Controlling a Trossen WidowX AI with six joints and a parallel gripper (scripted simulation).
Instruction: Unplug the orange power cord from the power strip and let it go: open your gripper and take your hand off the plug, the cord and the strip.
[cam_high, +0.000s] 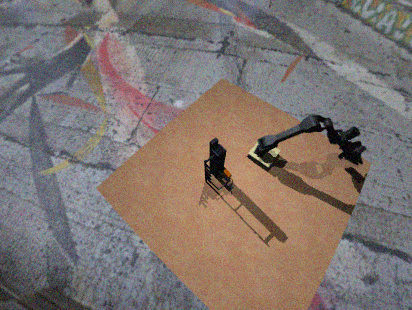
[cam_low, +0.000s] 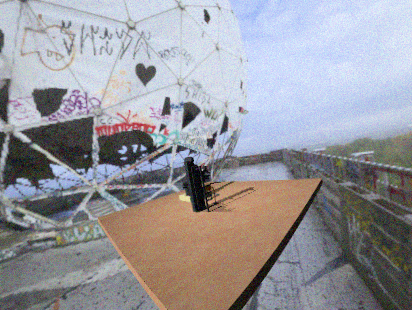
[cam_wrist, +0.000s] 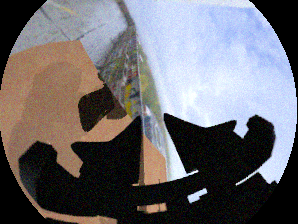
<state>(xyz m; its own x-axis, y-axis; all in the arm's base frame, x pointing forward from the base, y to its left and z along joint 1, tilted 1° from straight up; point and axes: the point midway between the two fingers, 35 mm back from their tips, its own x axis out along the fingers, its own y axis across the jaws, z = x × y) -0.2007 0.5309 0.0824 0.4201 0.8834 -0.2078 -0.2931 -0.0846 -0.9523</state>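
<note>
Now: gripper tip 460 mm short of the orange plug, 680 mm to the left of it and 10 mm below it.
</note>
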